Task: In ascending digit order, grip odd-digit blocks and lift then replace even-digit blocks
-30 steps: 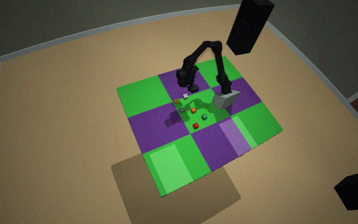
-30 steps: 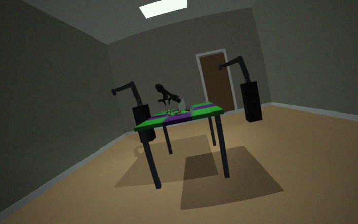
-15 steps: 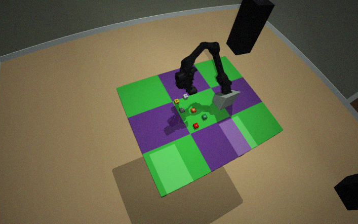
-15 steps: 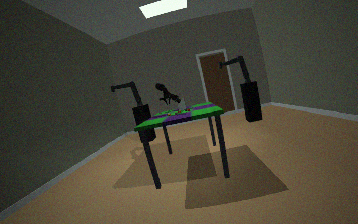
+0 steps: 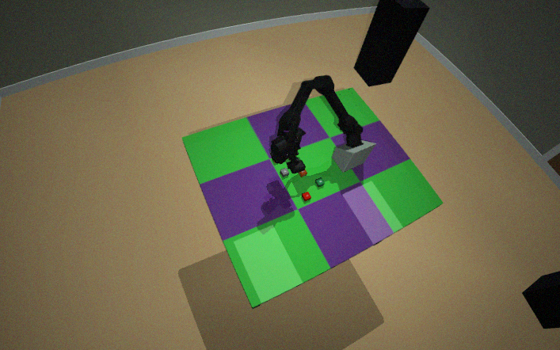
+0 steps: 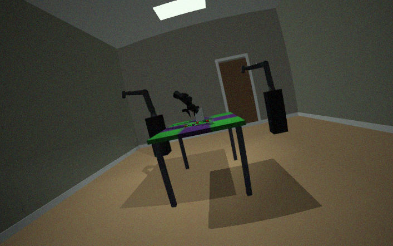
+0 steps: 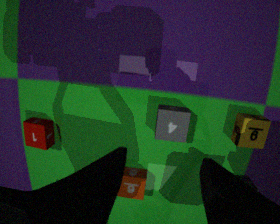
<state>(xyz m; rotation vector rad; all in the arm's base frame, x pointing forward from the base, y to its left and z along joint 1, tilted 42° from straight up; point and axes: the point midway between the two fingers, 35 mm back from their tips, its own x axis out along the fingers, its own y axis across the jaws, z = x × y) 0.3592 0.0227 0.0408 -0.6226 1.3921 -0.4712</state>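
The grey block lies 9 cm below my gripper tip, 1 cm to the right of it and 1 cm behind it. From my gripper tip the other things lie so: white block (12 cm to the right, 9 cm below, 8 cm behind); then red block (14 cm to the left, 9 cm below, 5 cm behind); then yellow block (10 cm to the right, 9 cm below).
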